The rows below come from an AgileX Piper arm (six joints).
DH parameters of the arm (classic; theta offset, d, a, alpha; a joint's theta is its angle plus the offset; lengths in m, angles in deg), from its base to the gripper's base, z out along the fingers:
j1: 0 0.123 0 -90
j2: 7.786 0 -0.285 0
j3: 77.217 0 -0.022 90
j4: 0 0.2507 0 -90
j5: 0 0 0 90
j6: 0 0.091 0 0
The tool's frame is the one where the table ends.
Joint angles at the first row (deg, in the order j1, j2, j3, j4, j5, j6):
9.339, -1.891, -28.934, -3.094, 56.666, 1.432
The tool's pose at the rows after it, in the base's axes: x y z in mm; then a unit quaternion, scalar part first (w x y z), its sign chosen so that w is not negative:
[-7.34, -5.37, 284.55, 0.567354, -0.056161, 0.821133, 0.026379]
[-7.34, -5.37, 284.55, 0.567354, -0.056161, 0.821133, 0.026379]
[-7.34, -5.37, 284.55, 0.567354, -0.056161, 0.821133, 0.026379]
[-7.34, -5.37, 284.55, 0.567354, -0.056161, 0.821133, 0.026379]
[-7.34, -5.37, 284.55, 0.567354, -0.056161, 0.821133, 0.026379]
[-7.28, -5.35, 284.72, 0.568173, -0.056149, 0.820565, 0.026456]
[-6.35, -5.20, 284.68, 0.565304, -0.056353, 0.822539, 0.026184]
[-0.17, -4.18, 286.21, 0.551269, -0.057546, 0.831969, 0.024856]
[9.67, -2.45, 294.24, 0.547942, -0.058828, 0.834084, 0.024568]
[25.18, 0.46, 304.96, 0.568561, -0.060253, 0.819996, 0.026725]
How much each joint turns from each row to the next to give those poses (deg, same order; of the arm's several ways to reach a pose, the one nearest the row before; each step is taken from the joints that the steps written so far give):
0.003, 0.000, -0.001, -0.003, 0.000, 0.003
0.000, 0.000, 0.000, 0.000, 0.000, 0.000
0.000, 0.000, 0.000, 0.000, 0.000, 0.000
0.000, 0.000, 0.000, 0.000, 0.000, 0.000
0.000, 0.000, 0.000, 0.000, 0.000, 0.000
-0.003, 0.000, 0.000, 0.003, -0.114, -0.003
0.000, 0.344, 0.001, 0.000, 0.056, 0.000
0.003, 2.350, -0.229, -0.003, -0.172, 0.003
-0.003, 3.666, -1.032, 0.003, -2.177, -0.002
-0.002, 4.125, -0.458, 0.003, -6.532, -0.003

